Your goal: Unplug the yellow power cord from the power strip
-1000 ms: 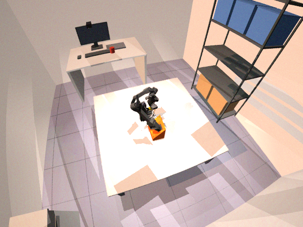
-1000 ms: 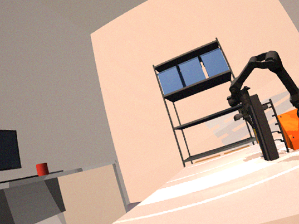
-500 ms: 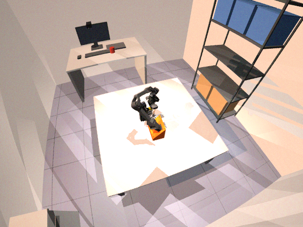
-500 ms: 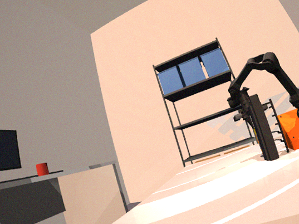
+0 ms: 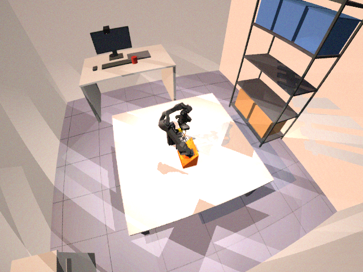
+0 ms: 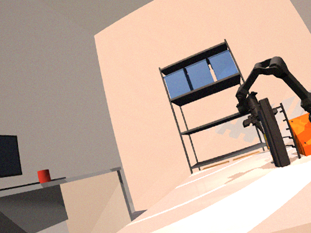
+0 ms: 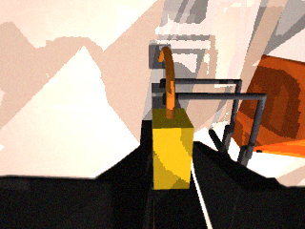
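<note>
Right now the yellow plug is 3 cm to the left of my gripper tip and 1 cm behind it.
</note>
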